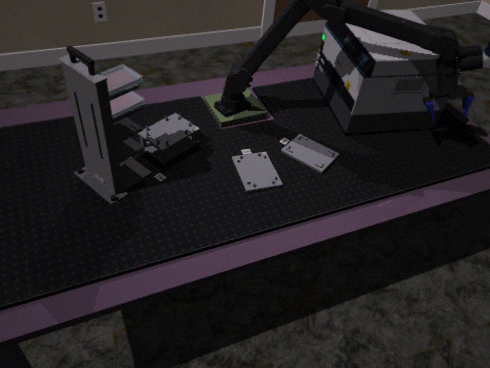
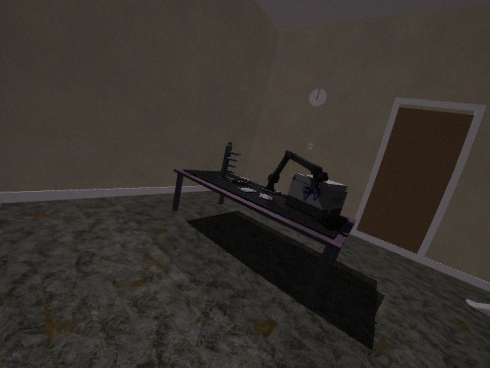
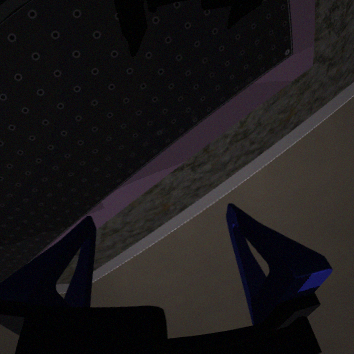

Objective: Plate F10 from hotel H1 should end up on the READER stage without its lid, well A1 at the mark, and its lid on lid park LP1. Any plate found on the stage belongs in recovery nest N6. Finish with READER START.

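Frame: origin at the arm's base, x ahead, y left, z up, level; metres.
Where they show: gripper, between the fingertips: [image 1: 448,119] [image 2: 309,200]; arm's base, origin of its link: [image 1: 232,107] [image 2: 269,189].
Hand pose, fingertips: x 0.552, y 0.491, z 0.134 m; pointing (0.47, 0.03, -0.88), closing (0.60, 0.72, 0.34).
Note:
Things, the pixels of their top centre, and the offset from my fingertips.
- reader, centre of its top: [image 1: 393,32] [image 2: 322,179] dx -0.334, dy +0.024, dz +0.152 m
- raised platform with pegs, centre of its top: [image 1: 168,126] [image 2: 244,177] dx -0.478, dy -0.793, dz -0.070 m
The hotel tower [image 1: 92,130] [image 2: 226,162] stands at the left end of the table. Two pinkish plates, an upper one [image 1: 125,79] and a lower one [image 1: 127,104], show on shelves behind it; I cannot read which is F10. The reader [image 1: 390,95] [image 2: 329,199] is a grey and white box at the right, with a green light on its front. Its stage cannot be made out, so I cannot tell whether a plate is on it. My gripper [image 1: 449,116] [image 2: 310,199] [image 3: 160,212] is open and empty, raised above the table beside the reader, with its blue fingers wide apart.
Two low flat pads with corner pegs, one [image 1: 256,171] near mid-table and one [image 1: 310,154] closer to the reader, have unreadable tags. A raised platform with pegs [image 1: 172,131] stands beside the hotel. The arm's base is on a green plate [image 1: 252,116].

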